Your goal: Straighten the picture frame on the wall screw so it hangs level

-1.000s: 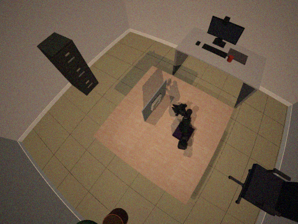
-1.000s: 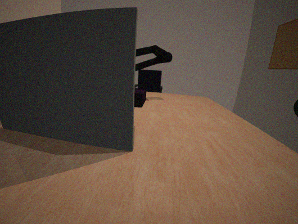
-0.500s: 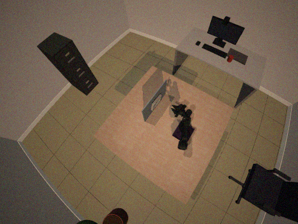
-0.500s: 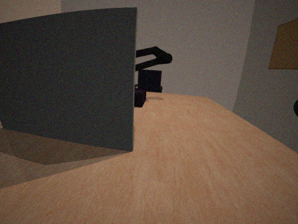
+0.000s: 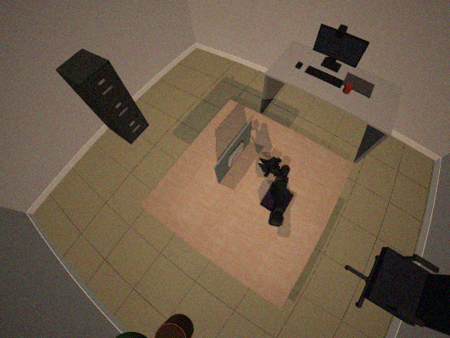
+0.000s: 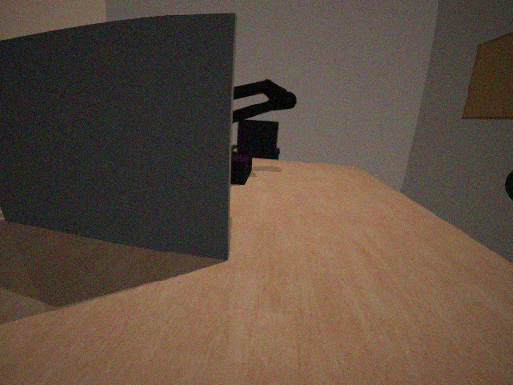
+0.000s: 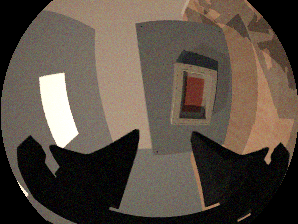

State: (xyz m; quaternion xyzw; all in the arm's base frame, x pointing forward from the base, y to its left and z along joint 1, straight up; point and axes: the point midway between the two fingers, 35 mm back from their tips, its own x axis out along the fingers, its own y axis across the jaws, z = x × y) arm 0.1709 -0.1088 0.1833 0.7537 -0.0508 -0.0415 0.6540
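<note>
My gripper tip is now 200 mm short of the picture frame, 20 mm to the left of it and 100 mm above it. Round my gripper tip: grey wall panel (200 mm ahead, 40 mm to the right, 110 mm below).
</note>
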